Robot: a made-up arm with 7 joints. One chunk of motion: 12 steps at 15 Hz.
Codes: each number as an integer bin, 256 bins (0 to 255) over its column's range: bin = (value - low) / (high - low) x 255, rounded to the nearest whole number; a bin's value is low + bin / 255 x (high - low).
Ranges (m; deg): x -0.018..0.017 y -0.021..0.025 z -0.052..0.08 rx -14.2..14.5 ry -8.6..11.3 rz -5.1..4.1
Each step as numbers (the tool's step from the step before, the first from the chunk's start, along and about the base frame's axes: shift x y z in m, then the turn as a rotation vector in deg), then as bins.
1 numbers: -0.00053 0.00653 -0.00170 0.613 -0.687 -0.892
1 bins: 127 153 97 132 101 117
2 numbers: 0.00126 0.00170 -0.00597 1.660 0.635 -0.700
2 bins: 140 126 89 141 118 122
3 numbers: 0.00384 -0.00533 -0.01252 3.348 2.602 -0.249
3 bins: 159 87 76 156 144 134
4 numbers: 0.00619 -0.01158 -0.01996 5.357 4.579 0.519
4 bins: 176 52 62 174 169 156
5 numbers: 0.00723 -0.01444 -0.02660 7.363 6.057 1.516
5 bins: 184 36 49 192 188 183
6 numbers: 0.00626 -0.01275 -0.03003 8.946 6.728 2.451
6 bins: 177 46 42 206 196 209
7 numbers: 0.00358 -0.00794 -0.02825 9.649 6.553 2.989
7 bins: 157 72 46 212 194 224
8 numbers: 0.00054 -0.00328 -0.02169 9.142 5.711 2.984
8 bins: 135 98 59 207 183 224
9 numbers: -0.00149 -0.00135 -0.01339 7.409 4.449 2.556
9 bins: 120 109 75 192 167 212
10 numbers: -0.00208 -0.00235 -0.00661 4.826 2.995 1.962
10 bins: 116 103 88 169 149 196
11 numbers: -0.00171 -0.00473 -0.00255 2.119 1.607 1.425
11 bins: 119 90 96 145 131 181
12 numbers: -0.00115 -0.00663 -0.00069 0.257 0.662 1.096
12 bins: 123 80 99 128 119 172
